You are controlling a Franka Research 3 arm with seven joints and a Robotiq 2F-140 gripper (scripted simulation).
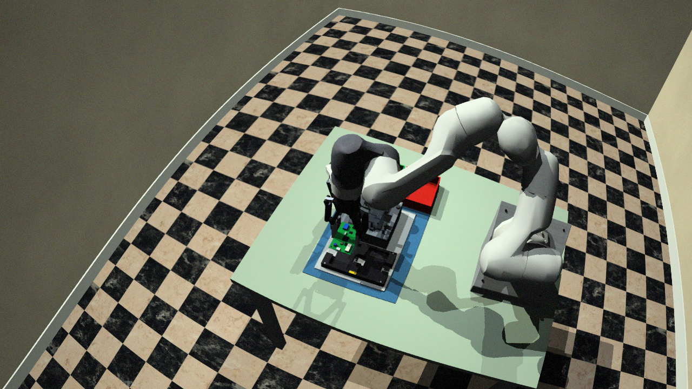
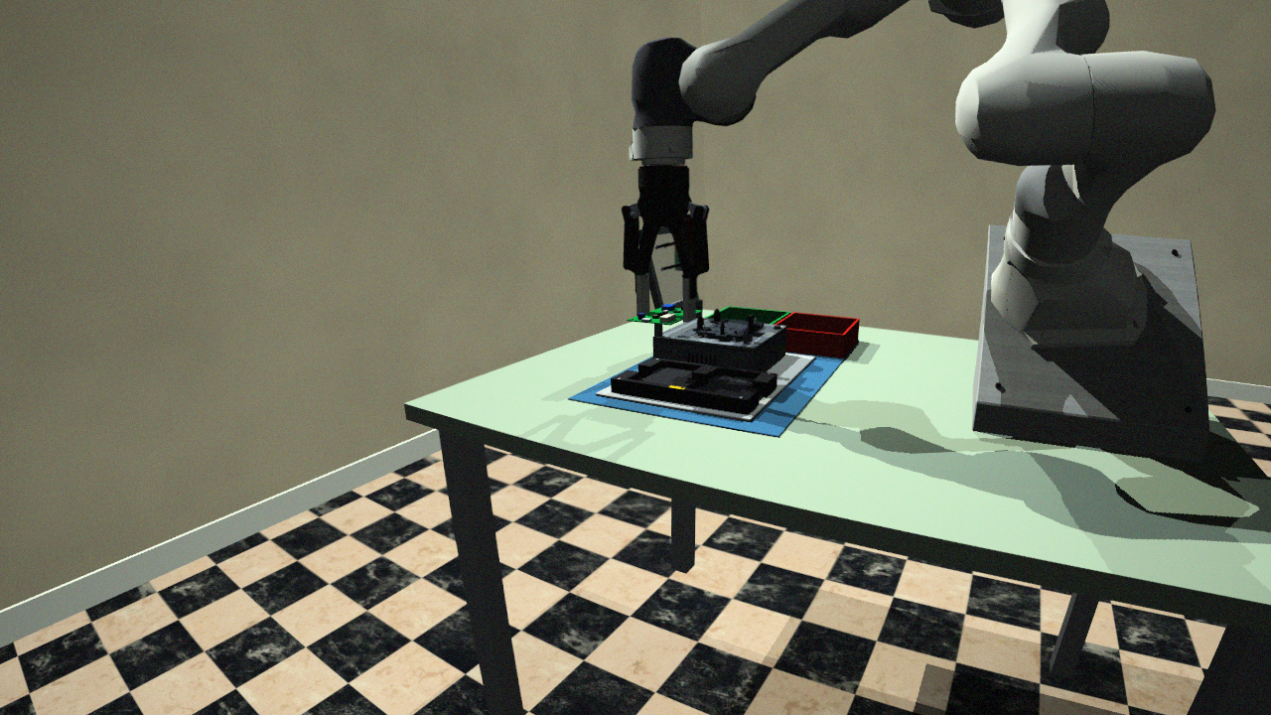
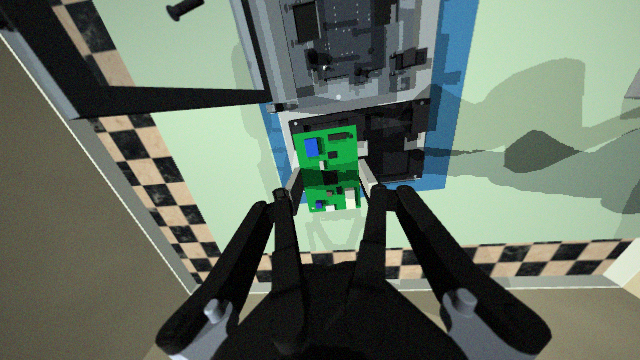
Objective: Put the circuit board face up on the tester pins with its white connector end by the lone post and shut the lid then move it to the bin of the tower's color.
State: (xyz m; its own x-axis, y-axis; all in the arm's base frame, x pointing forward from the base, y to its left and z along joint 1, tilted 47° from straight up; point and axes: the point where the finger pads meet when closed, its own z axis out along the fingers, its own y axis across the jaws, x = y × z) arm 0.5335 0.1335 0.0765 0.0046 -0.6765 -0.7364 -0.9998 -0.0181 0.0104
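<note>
Right now the tester plate is 160 mm to the right of my hand, 70 mm below it and 30 mm behind it. Also, from my hand: green circuit board (20 mm below); tester lid (170 mm to the right, 90 mm ahead, 40 mm above); green bin (370 mm to the right, 130 mm below, 10 mm ahead).
</note>
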